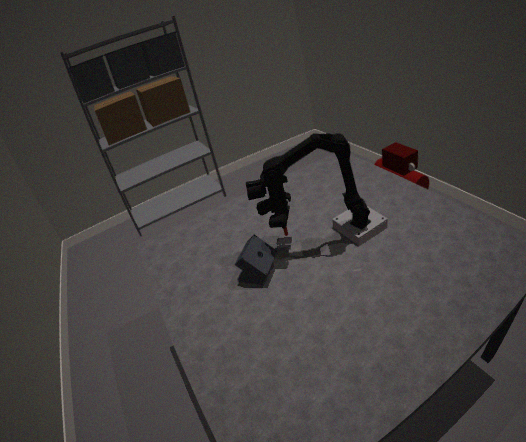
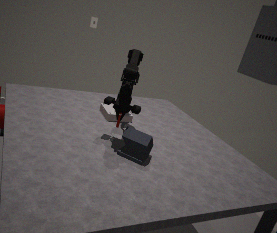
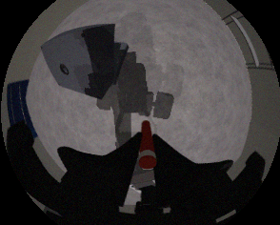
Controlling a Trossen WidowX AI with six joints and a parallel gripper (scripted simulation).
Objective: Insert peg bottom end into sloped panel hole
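Right now the panel block is 16 cm ahead of my gripper tip, 2 cm to the left of it and 3 cm below it. From my gripper tip the other things lie so: red peg 2 cm above.
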